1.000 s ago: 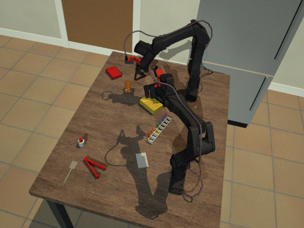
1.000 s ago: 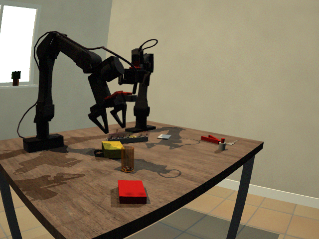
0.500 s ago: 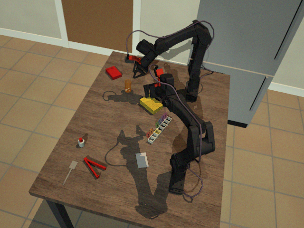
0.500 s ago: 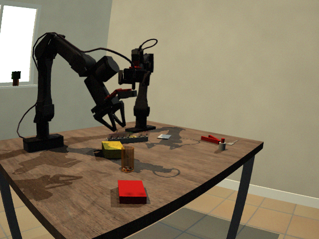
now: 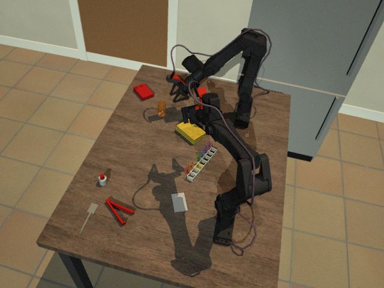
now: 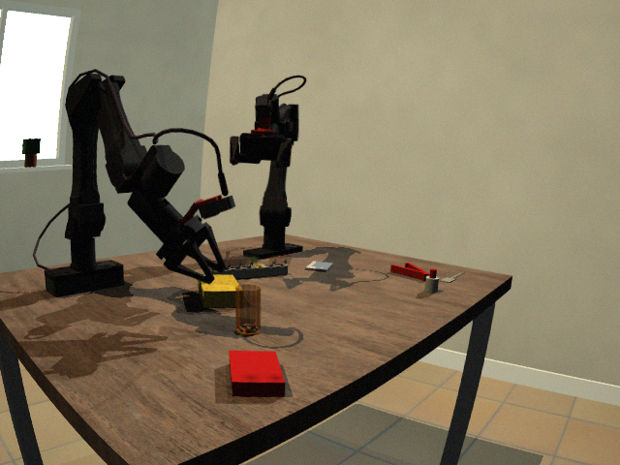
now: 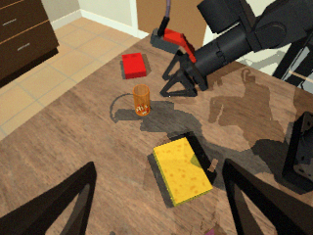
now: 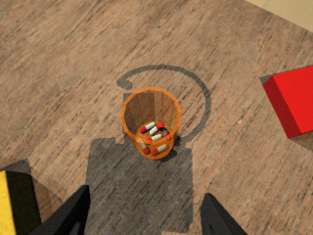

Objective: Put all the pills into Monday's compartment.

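Now: the orange pill bottle 8 cm below my right hand, 5 cm ahead of it and 3 cm to the left of it. Also, from my right hand: white card: 53 cm to the left, 16 cm behind, 10 cm below.
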